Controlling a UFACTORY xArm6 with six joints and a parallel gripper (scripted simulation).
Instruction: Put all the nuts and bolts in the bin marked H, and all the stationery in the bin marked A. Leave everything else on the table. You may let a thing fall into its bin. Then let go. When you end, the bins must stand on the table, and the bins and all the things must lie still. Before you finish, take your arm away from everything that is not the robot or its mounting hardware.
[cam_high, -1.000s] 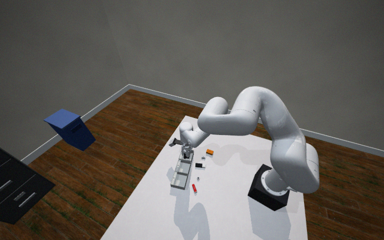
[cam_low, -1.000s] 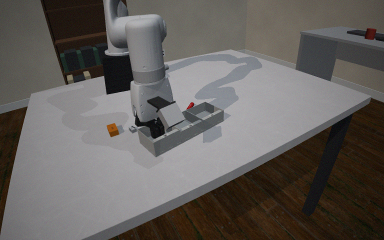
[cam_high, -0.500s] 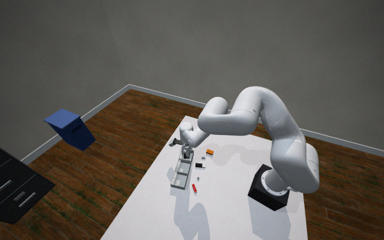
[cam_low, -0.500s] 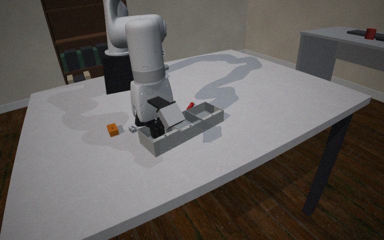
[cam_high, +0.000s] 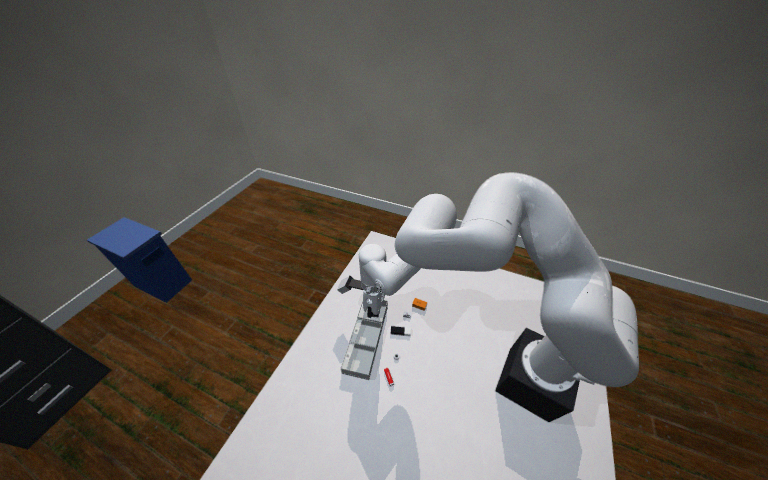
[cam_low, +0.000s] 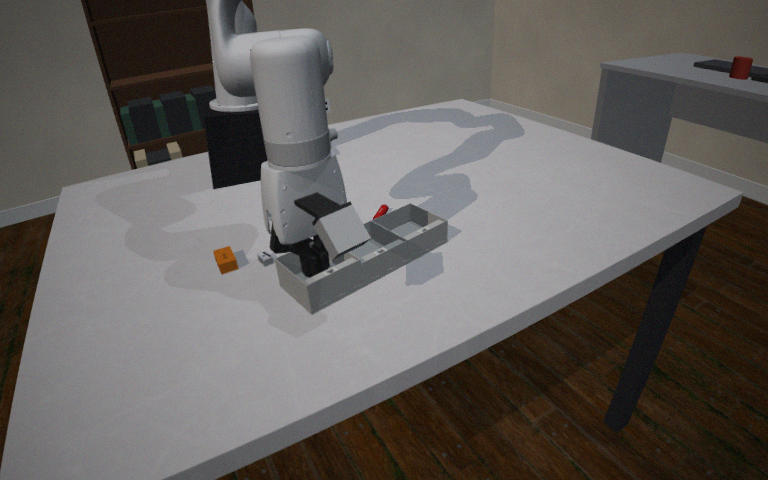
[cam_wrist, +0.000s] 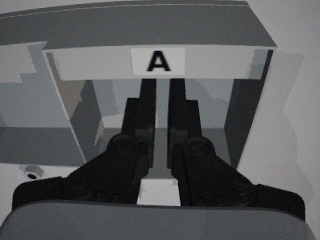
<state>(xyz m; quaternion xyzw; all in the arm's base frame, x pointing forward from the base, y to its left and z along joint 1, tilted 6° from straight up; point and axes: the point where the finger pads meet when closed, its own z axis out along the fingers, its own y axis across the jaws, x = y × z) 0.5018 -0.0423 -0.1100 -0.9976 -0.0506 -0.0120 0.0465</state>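
Now: the grey three-compartment bin row 8 cm to the left of my hand, 1 cm below it and 1 cm behind it. Also, from my hand: orange block (14 cm behind, 10 cm to the right, 3 cm below); hex nut (12 cm behind, 11 cm to the left, 3 cm below); black block (11 cm behind, 3 cm below, 2 cm to the left).
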